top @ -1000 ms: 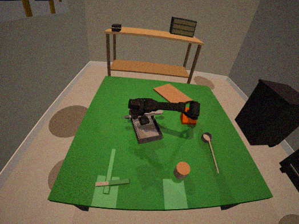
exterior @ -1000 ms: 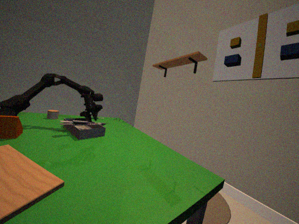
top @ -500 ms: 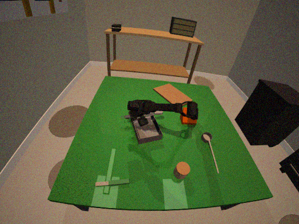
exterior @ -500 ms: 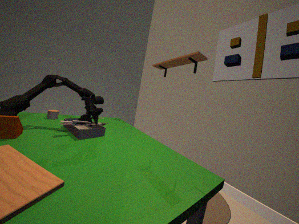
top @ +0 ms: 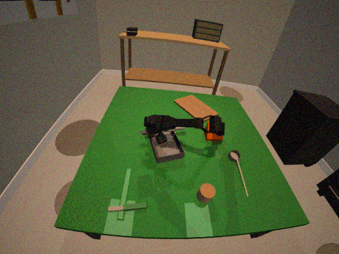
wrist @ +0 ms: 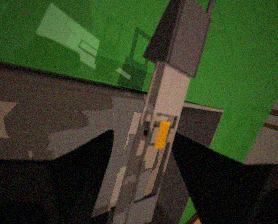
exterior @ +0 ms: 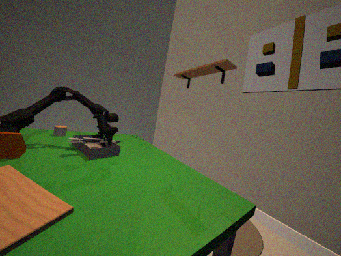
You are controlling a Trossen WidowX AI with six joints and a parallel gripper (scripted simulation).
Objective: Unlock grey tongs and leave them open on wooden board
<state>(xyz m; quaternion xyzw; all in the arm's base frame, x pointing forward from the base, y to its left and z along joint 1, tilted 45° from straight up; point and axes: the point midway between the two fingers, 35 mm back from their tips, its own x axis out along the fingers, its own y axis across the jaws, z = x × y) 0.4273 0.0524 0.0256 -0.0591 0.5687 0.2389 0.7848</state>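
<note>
Right now the yellow lock piece is 1 cm ahead of my gripper tip, 2 cm to the left of it and 3 cm above it. The rest, counted from my gripper tip: cork-topped jar: 29 cm behind, 41 cm to the left; wooden board: 35 cm behind, 40 cm to the right, 3 cm below; roasting tin: 7 cm behind, 5 cm to the left.
</note>
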